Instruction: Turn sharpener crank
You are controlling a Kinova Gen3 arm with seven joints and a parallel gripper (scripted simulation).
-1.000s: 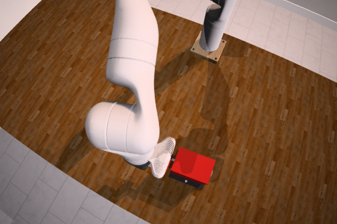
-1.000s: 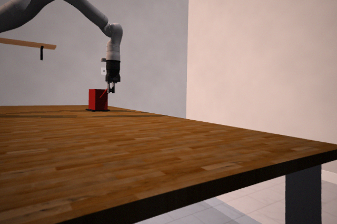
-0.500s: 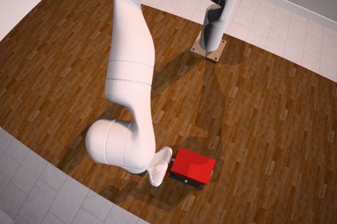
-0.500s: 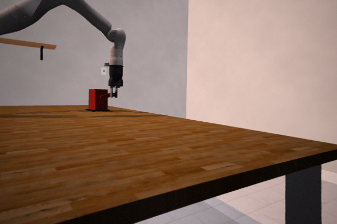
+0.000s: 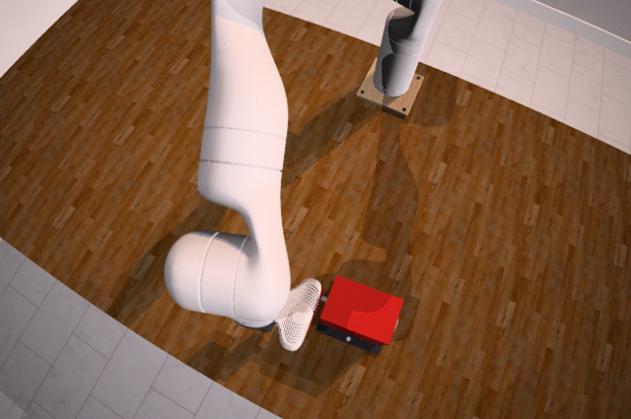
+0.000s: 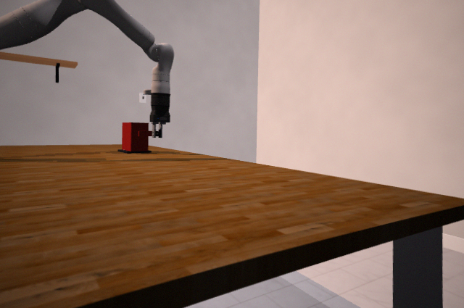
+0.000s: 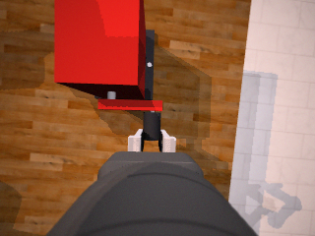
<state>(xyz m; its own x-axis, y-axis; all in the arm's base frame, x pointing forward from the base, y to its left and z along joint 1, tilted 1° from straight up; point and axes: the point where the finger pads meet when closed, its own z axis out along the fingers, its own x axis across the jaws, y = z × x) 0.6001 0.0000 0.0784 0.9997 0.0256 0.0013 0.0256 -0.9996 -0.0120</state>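
The crank is 10 mm behind my hand and 20 mm to the left of it.
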